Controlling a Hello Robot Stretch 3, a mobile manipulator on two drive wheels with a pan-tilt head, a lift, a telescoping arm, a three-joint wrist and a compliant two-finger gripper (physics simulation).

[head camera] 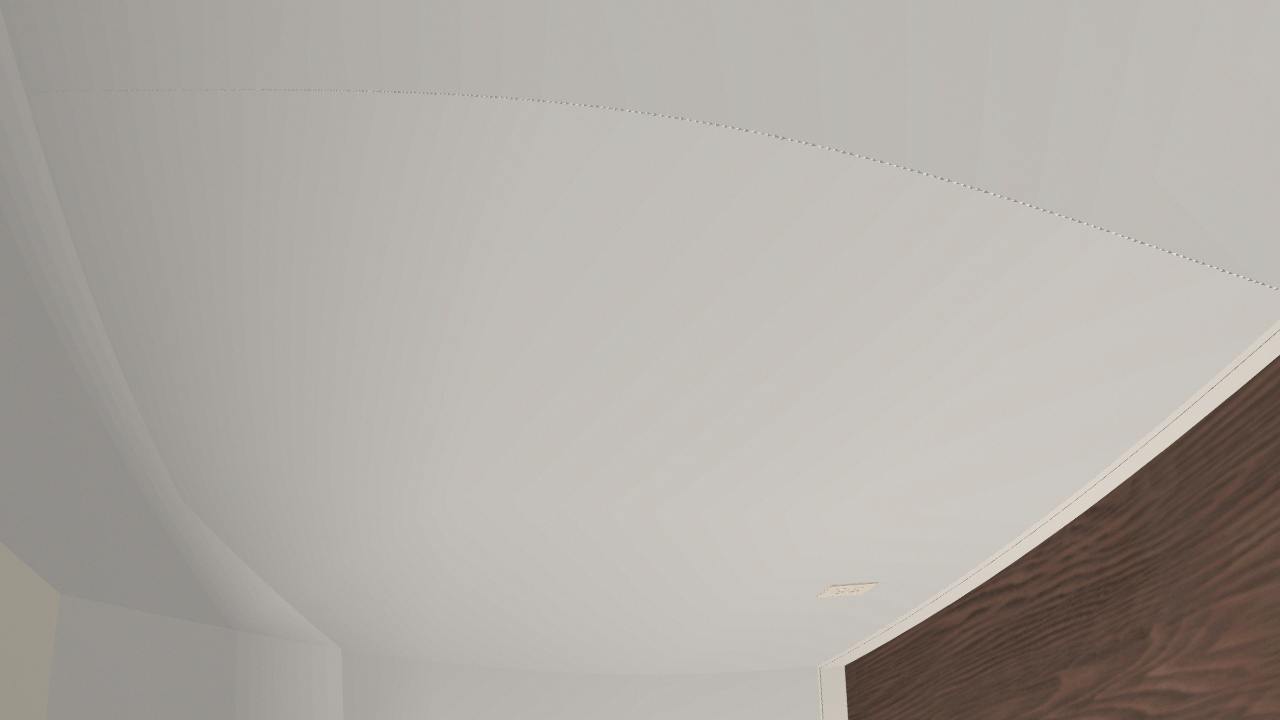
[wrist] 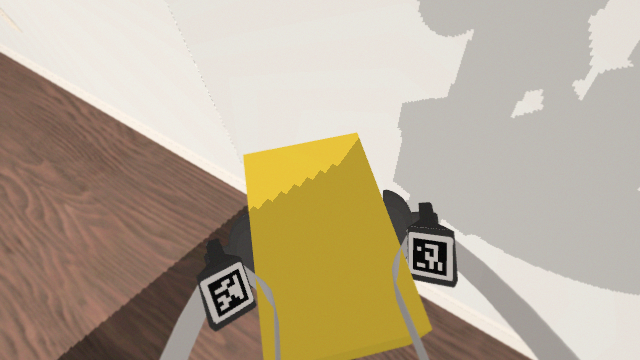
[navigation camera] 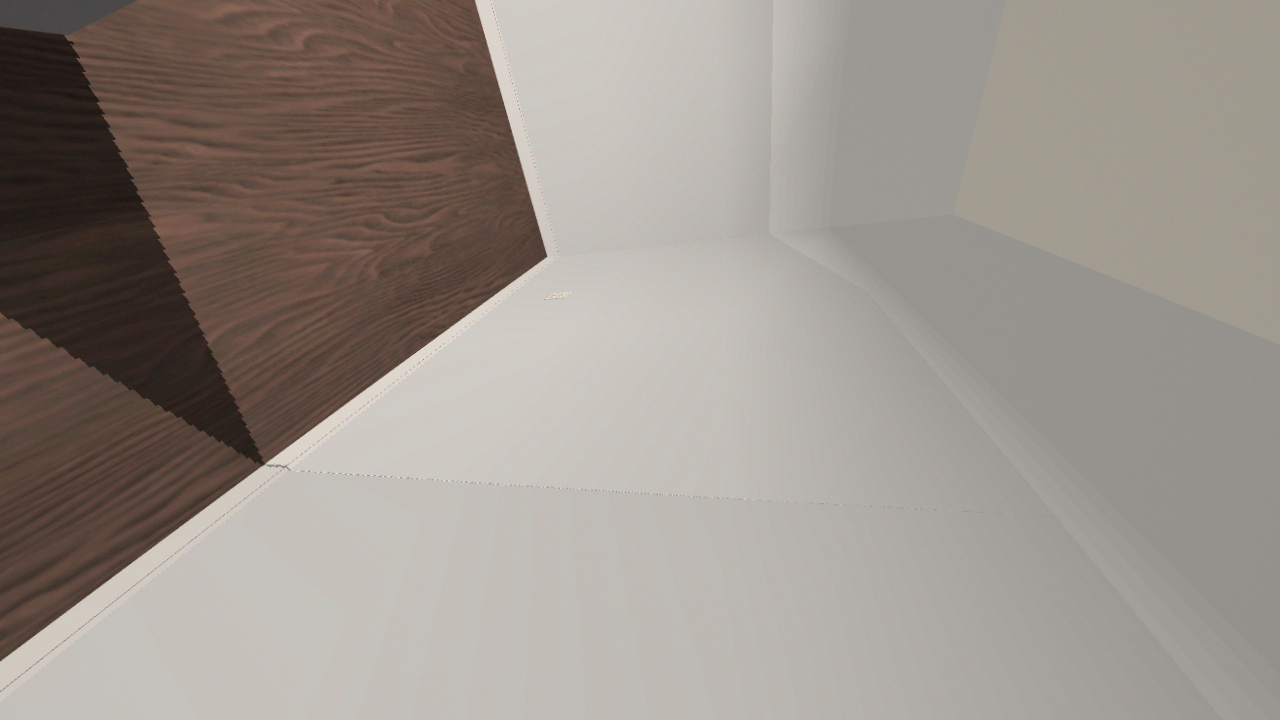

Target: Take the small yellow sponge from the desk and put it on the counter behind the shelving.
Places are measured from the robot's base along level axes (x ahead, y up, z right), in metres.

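Where they show: gripper, fingertip midpoint: (wrist: pixel 320 226).
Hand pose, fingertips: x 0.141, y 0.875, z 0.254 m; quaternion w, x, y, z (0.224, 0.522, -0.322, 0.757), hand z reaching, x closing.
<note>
After its pixels a point has its place.
The yellow sponge (wrist: pixel 325 240) {x 0.118, y 0.915, z 0.245 m} is a long block in the middle of the wrist view, pressed between the two dark fingertips. My gripper (wrist: pixel 320 226) {x 0.141, y 0.875, z 0.254 m} is shut on it, one fingertip on each long side. The sponge is held over the dark wood floor near the base of a white wall, and a shadow covers most of its face. The gripper and the sponge do not show in the head view or the navigation view. The desk, the counter and the shelving do not show in these views.
A white wall (head camera: pixel 626 358) {x 1.032, y 1.072, z 0.098 m} (navigation camera: pixel 671 385) {x 1.047, y 1.075, z 0.091 m} (wrist: pixel 310 65) {x 0.443, y 0.722, z 0.404 m} stands close by, with a pale baseboard (navigation camera: pixel 393 380) {x 1.071, y 0.073, z 0.063 m} along the dark wood floor (head camera: pixel 1118 608) {x 1.220, y 0.001, z -0.287 m} (navigation camera: pixel 340 179) {x 1.005, y 0.001, z -0.621 m} (wrist: pixel 100 175) {x 1.160, y 0.001, z -0.257 m}. A small outlet plate (head camera: pixel 847 590) {x 1.737, y 0.401, z -0.273 m} (navigation camera: pixel 558 295) {x 1.733, y 0.408, z -0.273 m} is low on the wall. A beige surface (navigation camera: pixel 1154 161) {x 1.429, y 2.438, z -0.480 m} lies beyond a grey band.
</note>
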